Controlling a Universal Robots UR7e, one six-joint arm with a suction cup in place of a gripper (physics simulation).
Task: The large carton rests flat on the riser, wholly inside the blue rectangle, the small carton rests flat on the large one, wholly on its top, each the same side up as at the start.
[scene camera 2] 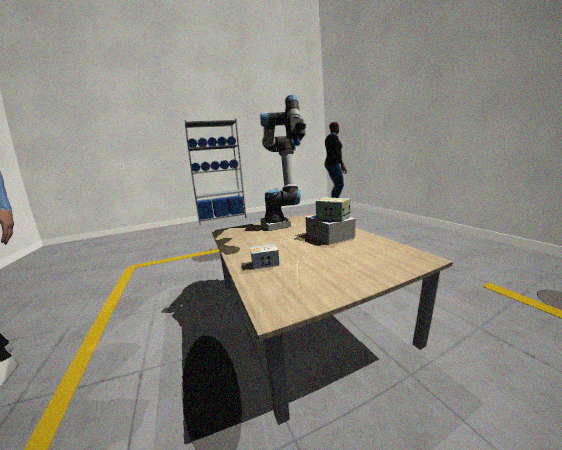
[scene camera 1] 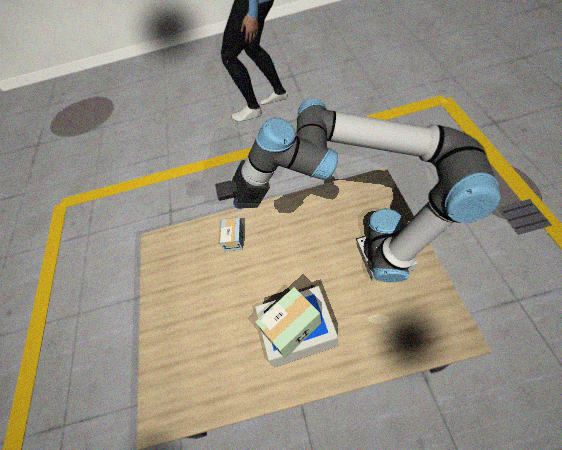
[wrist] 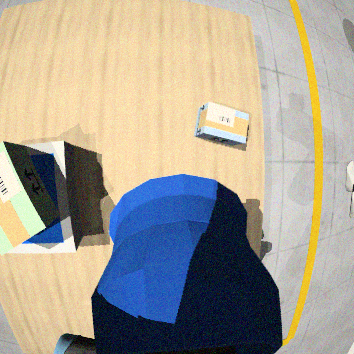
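The large green carton [scene camera 1: 290, 321] [scene camera 2: 332, 210] [wrist: 17, 222] lies flat on the grey-white riser [scene camera 1: 322, 344] [scene camera 2: 341, 232] [wrist: 59, 151], turned askew to the blue rectangle [scene camera 1: 319, 331] [wrist: 56, 234]. Its corners reach past the blue, and one is at or over the riser's edge. The small light-blue carton [scene camera 1: 230, 234] [scene camera 2: 265, 257] [wrist: 223, 123] rests on the table, apart from the riser, label side up. My suction gripper [scene camera 1: 239, 204] [scene camera 2: 297, 142] [wrist: 162, 200] is open, with no carton on it, high above the table's edge beyond the small carton.
The wooden table [scene camera 1: 190, 325] [scene camera 2: 350, 270] [wrist: 125, 75] carries the riser and my arm's base [scene camera 1: 385, 250] [scene camera 2: 276, 223]. A person [scene camera 1: 245, 65] stands beyond the yellow floor line [scene camera 1: 150, 178]. Another person [scene camera 2: 334, 150] and a shelf rack [scene camera 2: 211, 123] stand behind the table.
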